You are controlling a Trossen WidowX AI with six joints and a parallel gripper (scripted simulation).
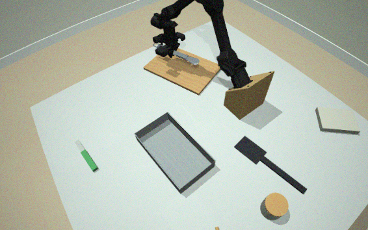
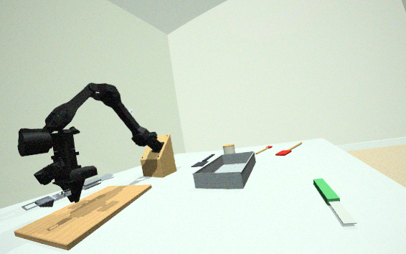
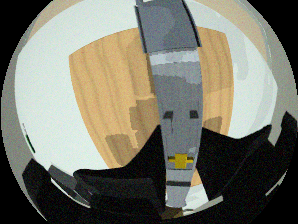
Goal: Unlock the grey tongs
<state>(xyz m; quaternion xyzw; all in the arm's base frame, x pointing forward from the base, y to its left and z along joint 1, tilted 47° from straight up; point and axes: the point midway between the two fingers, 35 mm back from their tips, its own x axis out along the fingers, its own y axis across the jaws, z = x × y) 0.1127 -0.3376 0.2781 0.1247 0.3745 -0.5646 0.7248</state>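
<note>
Right now my gripper tip is 40 mm below the yellow lock piece and 10 mm to the right of it. The rest, counted from my gripper tip: black spatula (720 mm to the left, 50 mm below, 20 mm behind); then roasting tin (480 mm to the left, 270 mm ahead, 20 mm below); then wooden board (60 mm to the left, 40 mm below, 30 mm behind).
</note>
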